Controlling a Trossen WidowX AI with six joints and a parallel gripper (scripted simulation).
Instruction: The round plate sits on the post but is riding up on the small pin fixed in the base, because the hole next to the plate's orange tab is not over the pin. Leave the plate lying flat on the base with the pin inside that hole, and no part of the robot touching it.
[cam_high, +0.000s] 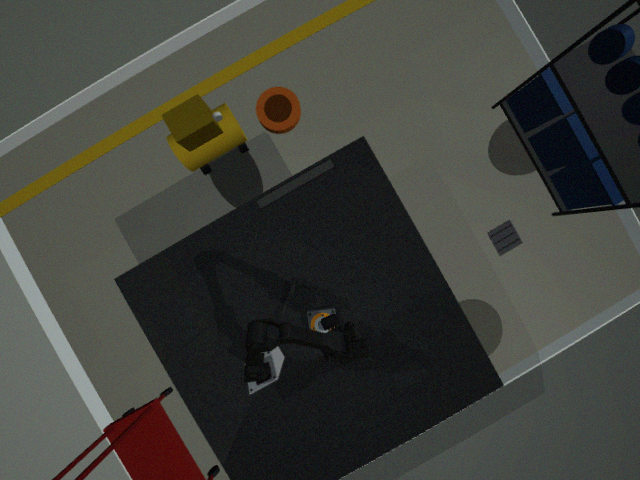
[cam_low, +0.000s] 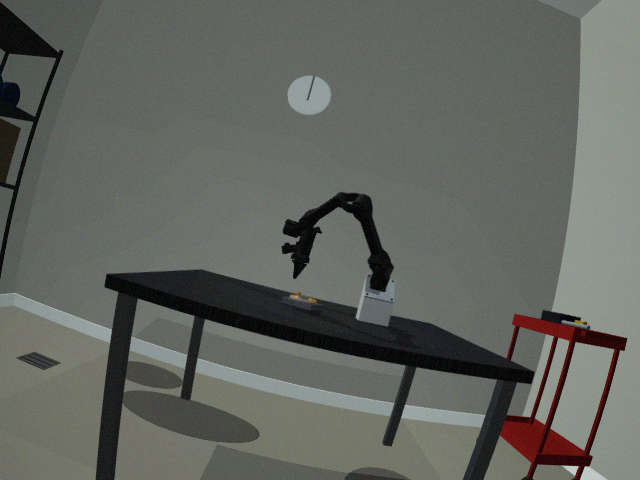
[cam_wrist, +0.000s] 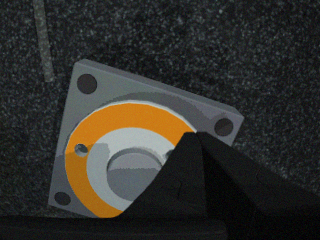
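My gripper tip is 60 mm above the round plate, 40 mm past it and 10 mm to the right of it.
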